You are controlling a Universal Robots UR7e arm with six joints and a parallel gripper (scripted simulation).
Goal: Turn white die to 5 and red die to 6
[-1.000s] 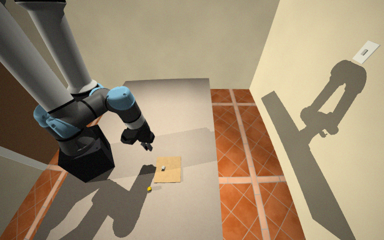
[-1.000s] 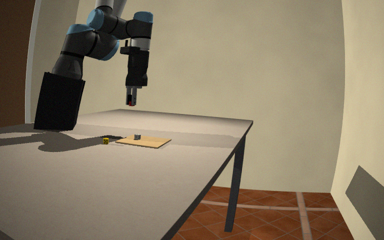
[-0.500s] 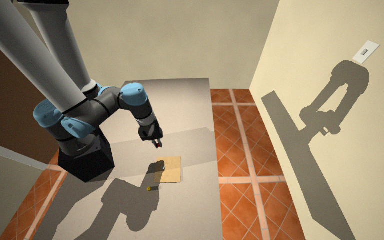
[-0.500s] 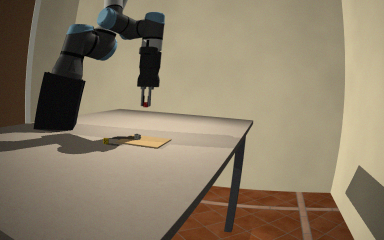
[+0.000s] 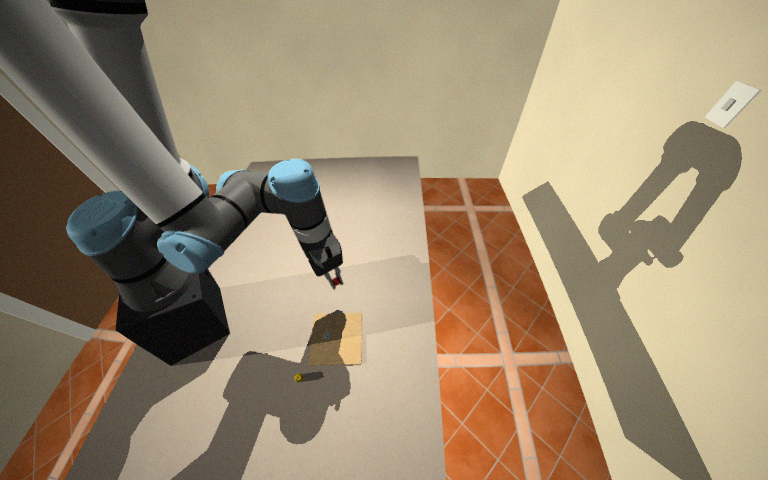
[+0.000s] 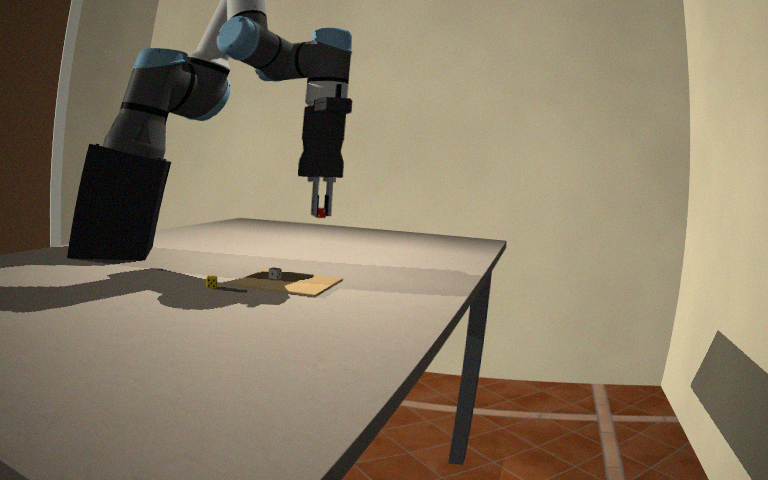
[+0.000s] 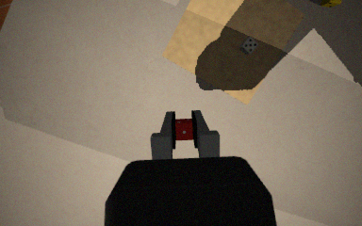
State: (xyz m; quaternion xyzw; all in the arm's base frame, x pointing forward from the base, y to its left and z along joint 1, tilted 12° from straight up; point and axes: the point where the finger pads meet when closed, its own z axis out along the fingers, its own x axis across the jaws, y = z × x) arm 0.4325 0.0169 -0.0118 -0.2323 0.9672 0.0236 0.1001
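Now: hand 20 mm past the tan mat, 110 mm to the left of it and 110 mm above it. The rest, counted from my hand: white die (40 mm behind, 110 mm to the right, 100 mm below); yellow die (120 mm behind, 210 mm to the right, 110 mm below); red die (10 mm below).
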